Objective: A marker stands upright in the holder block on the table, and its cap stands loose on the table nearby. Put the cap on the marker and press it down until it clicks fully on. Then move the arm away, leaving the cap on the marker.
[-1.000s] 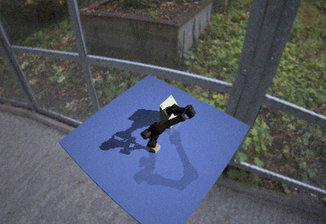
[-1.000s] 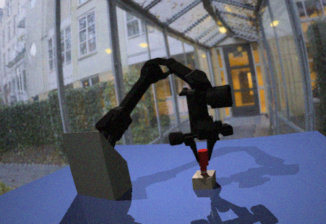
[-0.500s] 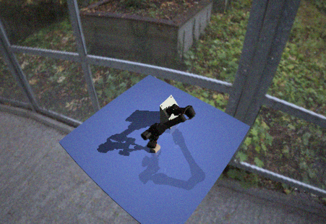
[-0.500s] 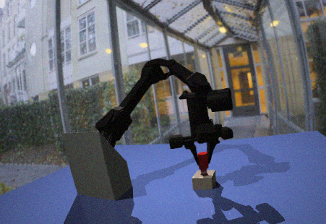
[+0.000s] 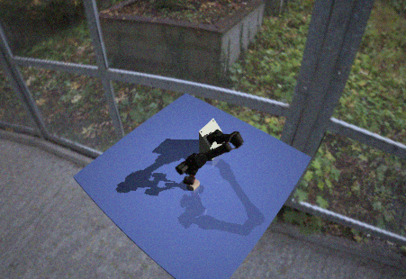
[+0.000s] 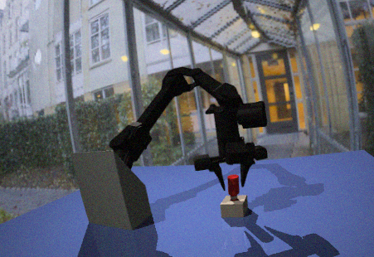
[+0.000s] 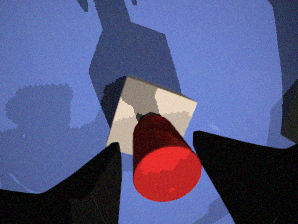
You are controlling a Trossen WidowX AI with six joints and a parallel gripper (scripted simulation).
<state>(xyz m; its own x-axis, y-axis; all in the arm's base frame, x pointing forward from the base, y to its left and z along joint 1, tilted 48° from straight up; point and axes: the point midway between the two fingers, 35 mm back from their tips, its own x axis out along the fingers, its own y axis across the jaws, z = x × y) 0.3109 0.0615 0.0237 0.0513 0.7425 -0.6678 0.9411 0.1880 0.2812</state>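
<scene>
The red marker cap is 10 mm above my gripper tip. Round my gripper tip: tan holder block 50 mm below.
</scene>
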